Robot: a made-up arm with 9 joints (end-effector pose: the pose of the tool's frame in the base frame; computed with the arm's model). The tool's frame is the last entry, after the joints.
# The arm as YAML. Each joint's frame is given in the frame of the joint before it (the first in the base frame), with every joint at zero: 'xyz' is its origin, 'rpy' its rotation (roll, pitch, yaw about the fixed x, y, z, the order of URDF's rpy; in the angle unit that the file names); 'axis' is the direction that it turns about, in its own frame. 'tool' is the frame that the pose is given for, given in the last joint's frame.
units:
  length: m
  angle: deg
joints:
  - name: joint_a
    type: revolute
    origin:
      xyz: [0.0, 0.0, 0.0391]
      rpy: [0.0, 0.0, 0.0]
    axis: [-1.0, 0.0, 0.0]
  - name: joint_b
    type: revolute
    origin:
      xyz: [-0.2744, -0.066, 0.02]
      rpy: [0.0, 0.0, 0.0]
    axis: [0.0, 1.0, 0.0]
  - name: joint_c
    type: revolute
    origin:
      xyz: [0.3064, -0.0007, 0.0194]
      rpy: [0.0, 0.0, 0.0]
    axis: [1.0, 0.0, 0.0]
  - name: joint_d
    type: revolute
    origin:
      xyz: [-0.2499, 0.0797, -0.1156]
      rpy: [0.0, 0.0, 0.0]
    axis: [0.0, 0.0, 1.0]
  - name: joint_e
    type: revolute
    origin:
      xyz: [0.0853, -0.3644, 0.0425]
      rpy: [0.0, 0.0, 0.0]
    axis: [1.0, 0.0, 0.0]
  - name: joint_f
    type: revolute
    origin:
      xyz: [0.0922, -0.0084, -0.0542]
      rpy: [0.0, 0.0, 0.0]
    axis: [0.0, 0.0, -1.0]
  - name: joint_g
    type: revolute
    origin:
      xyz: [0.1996, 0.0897, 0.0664]
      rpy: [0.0, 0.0, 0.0]
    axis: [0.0, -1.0, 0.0]
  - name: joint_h
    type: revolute
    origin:
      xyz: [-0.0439, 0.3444, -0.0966]
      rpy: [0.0, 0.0, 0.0]
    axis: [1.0, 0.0, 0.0]
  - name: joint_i
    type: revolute
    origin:
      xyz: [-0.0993, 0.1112, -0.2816]
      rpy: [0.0, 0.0, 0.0]
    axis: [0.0, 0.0, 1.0]
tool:
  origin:
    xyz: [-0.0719, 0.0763, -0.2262]
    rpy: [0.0, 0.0, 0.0]
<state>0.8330 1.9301 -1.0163 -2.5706 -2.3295 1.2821 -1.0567 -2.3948 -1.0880</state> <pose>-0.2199 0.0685 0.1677 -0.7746 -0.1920 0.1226</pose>
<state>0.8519 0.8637 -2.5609 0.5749 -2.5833 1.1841 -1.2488 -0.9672 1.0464</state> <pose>0.3859 0.0006 -0.0083 1.3720 0.8377 -0.6021</pose>
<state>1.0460 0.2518 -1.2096 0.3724 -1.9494 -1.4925 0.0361 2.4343 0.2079</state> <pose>-0.6341 -0.0414 0.3609 -1.7119 0.4979 -1.5070</pose>
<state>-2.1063 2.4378 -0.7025 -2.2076 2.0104 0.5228 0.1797 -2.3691 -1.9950</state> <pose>-0.0603 -0.3974 -0.3199 -1.1822 0.1039 -1.1588</pose>
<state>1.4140 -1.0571 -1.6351 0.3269 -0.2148 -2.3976 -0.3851 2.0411 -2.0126</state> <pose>-1.0906 0.2379 -0.1957 1.0185 0.5822 2.1061</pose>
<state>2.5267 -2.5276 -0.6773 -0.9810 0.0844 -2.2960 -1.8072 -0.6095 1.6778</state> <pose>-0.2421 -0.1181 0.7442 2.6917 -0.6629 1.2197</pose>
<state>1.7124 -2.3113 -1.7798 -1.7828 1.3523 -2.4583 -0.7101 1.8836 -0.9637</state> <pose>0.5934 0.1540 0.7377 -0.6361 -2.3545 0.8366</pose>
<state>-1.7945 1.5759 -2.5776 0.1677 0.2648 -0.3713 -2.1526 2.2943 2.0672</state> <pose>-0.7686 0.4033 -0.4005 0.5809 0.1298 1.5281</pose>
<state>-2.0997 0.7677 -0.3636 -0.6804 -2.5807 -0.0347 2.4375 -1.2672 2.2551</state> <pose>0.0710 0.4891 -0.4070 -2.5036 -1.2305 0.8938</pose>
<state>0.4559 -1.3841 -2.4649 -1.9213 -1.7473 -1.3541 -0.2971 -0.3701 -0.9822</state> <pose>0.0135 -0.8369 -0.3987 -0.3445 0.1361 2.7966</pose>
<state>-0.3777 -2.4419 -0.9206 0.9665 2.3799 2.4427 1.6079 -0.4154 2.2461</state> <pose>0.0908 -0.4180 -0.0882 -0.3124 -0.2233 0.3089</pose>
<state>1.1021 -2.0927 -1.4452 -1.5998 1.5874 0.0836 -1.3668 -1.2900 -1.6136</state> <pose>-0.0259 -0.2150 0.0621 1.2221 -2.5612 -0.4016</pose>
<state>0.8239 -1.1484 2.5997 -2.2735 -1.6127 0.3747 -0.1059 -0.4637 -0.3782</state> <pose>-1.2211 -0.5708 -0.1025 -1.6762 0.9433 0.3521</pose>
